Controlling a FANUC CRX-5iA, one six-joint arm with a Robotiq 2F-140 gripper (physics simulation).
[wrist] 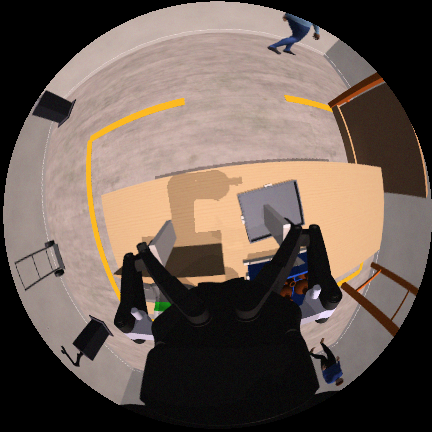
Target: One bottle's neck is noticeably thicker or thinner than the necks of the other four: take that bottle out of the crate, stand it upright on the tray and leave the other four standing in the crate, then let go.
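Frame: origin at the arm's base, x ahead, y left, z up, level; millimetres.
Seen in the pictures: gripper, between the fingertips: point(218, 221).
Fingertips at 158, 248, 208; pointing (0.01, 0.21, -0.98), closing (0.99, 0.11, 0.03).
Offsets run from my fingertips to a thing's top centre, as dx, dy, dz. "spot": to the spot under its first point. Level surfaces: height alone.
My gripper point(218, 221) is open and empty, with its two pads wide apart above the table. The grey tray @(spot: +145, -10, -361) point(254, 204) lies on the table right of the middle, and the right finger covers part of it. The blue crate point(259, 271) stands nearer the gripper body at the lower right, partly hidden by the right finger's links. Brown bottles @(+345, -360, -204) point(301, 286) show inside the crate. Their number and neck widths cannot be told here.
The wooden table @(dz -367) point(340, 200) spans the middle of the view. A dark brown flat-topped object point(200, 260) is at the left, below the left pad. A green item point(162, 306) shows behind the left finger links. People point(298, 34) point(331, 370) are beyond the table.
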